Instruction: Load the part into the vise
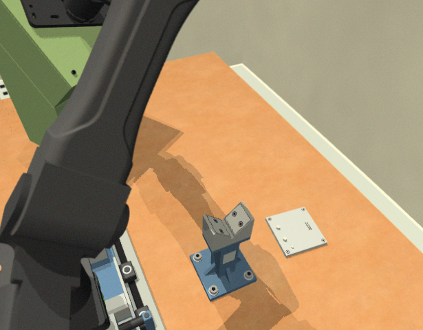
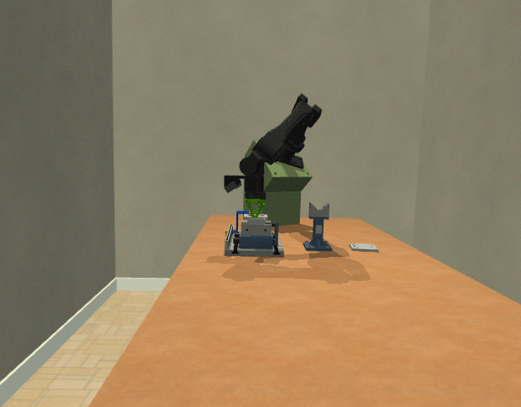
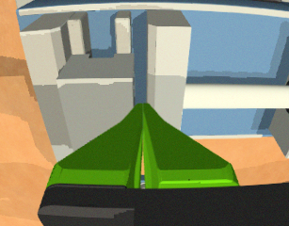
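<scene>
Now: hand 30 mm above the moving jaw, 10 mm to the right of it and 10 mm past it. Also, from my hand: fixed jaw 50 mm ahead, 30 mm below; grey part 20 mm below, 20 mm ahead; work stop 50 mm to the left, 30 mm ahead, 20 mm below.
</scene>
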